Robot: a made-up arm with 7 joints.
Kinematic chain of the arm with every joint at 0, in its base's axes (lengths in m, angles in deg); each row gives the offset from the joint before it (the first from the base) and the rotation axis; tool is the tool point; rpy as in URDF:
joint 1: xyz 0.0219 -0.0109 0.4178 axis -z
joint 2: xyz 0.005 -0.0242 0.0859 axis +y
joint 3: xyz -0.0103 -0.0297 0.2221 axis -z
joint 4: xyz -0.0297 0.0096 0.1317 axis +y
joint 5: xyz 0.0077 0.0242 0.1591 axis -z
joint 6: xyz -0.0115 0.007 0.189 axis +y
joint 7: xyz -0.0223 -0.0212 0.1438 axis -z
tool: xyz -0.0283 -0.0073 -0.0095 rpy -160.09 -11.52 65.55
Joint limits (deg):
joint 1: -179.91..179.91
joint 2: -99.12..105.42
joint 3: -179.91..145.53
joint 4: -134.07..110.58
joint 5: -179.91..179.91
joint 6: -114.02..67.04
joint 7: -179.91..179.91
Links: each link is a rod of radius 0.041 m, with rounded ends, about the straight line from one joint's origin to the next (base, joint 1, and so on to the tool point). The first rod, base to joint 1, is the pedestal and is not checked.
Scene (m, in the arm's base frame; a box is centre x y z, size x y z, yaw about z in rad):
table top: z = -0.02
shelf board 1: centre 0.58 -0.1 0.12 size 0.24 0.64 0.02 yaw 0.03
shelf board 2: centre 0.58 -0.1 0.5 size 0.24 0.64 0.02 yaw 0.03
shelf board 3: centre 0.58 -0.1 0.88 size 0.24 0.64 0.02 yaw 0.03
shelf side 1: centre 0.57 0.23 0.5 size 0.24 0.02 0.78 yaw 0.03
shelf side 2: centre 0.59 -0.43 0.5 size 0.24 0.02 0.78 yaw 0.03
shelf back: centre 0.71 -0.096 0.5 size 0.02 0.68 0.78 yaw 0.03
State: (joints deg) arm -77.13 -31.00 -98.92 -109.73 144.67 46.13 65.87
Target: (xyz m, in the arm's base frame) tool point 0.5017 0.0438 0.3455
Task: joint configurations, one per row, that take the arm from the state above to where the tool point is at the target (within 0.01 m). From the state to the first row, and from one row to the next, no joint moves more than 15 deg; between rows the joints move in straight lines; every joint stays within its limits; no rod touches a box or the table.
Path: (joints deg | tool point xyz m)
1: -64.89 -42.05 -109.02 -118.17 143.50 56.58 68.47 | 0.4331 -0.1518 0.6692
2: -52.64 -53.10 -119.13 -126.61 142.33 67.04 71.07 | 0.3388 -0.1499 0.6781
3: -64.72 -54.98 -106.17 -128.10 147.10 67.04 72.23 | 0.3681 -0.1284 0.6105
4: -76.80 -56.86 -93.22 -129.59 151.87 67.04 73.39 | 0.3834 -0.0915 0.5393
5: -88.88 -58.74 -80.27 -131.08 156.64 67.04 74.55 | 0.3795 -0.0457 0.4685
6: -100.96 -60.63 -67.32 -132.58 161.41 67.04 75.71 | 0.3542 0.0004 0.4026
7: -113.04 -62.51 -54.37 -134.07 166.18 67.04 76.88 | 0.3095 0.0380 0.3455
8: -114.52 -64.60 -57.73 -128.98 159.80 56.42 71.79 | 0.3754 0.0471 0.3397
9: -116.00 -66.70 -61.10 -123.89 153.43 45.81 66.70 | 0.4405 0.0491 0.3403
10: -117.47 -68.80 -64.46 -118.80 147.05 35.19 61.61 | 0.5017 0.0438 0.3455

